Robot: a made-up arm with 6 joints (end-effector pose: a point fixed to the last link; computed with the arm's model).
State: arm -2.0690 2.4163 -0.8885 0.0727 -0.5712 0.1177
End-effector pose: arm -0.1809 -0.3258 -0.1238 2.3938 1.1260 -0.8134
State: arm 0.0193 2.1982 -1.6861 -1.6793 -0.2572 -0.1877
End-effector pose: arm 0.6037 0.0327 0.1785 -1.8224 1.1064 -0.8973
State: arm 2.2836 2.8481 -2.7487 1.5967 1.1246 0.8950
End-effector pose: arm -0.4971 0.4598 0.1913 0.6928 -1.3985 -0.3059
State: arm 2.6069 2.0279 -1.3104 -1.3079 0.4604 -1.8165
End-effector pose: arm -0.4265 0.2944 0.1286 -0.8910 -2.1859 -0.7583
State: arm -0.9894 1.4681 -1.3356 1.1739 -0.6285 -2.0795
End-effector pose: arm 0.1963 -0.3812 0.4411 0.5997 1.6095 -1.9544
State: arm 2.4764 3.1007 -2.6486 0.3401 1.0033 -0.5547
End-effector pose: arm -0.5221 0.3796 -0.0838 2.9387 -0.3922 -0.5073
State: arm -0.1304 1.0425 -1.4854 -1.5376 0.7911 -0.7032
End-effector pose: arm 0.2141 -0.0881 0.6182 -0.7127 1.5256 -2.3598
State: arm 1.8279 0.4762 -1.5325 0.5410 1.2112 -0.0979
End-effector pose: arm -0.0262 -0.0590 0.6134 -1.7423 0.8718 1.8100
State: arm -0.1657 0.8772 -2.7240 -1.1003 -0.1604 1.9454
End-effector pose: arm -0.3352 0.0681 0.7549 -0.3407 -0.3178 0.6413
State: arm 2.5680 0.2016 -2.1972 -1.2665 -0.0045 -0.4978
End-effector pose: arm 0.4317 -0.2793 0.5752 0.4389 0.2920 0.7845
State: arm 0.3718 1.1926 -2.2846 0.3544 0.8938 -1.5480
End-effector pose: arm 0.0948 0.0612 0.7596 -1.1109 0.6611 -0.6448
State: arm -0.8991 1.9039 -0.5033 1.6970 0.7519 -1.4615
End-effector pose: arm 0.2141 -0.1782 -0.0062 1.2186 2.1465 0.7738
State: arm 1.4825 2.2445 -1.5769 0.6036 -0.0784 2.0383
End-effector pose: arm 0.0558 0.5892 0.1136 -1.3331 -1.9827 -1.2525
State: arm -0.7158 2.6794 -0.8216 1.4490 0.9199 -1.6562
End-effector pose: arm 0.2098 -0.0949 -0.1828 0.8002 2.5519 1.3751
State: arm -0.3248 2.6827 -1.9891 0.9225 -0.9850 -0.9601
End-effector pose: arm 0.5912 -0.2576 0.0459 0.6185 1.4350 -1.0419
